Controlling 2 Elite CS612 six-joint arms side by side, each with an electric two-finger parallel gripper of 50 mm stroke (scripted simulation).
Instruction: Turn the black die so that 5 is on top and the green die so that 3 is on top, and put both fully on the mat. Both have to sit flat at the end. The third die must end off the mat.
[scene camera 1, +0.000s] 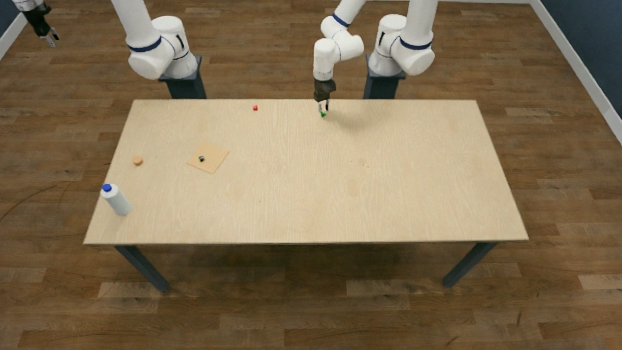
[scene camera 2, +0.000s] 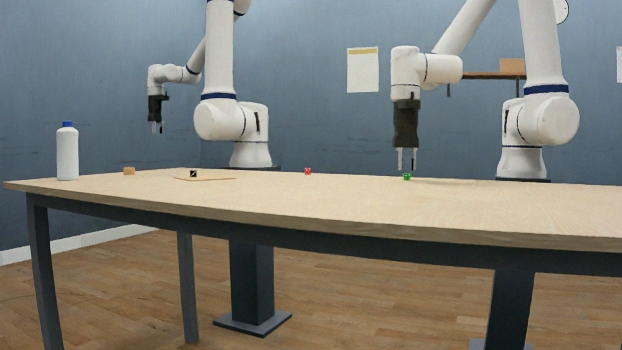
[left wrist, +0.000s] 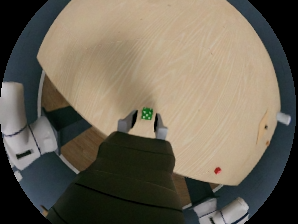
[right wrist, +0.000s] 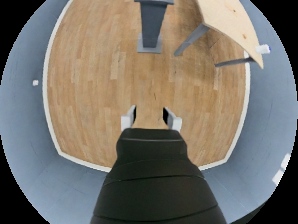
Labels:
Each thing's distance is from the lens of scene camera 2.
my left gripper (scene camera 2: 406, 170): 1.22 m
white bottle (scene camera 2: 67, 137): 1.24 m

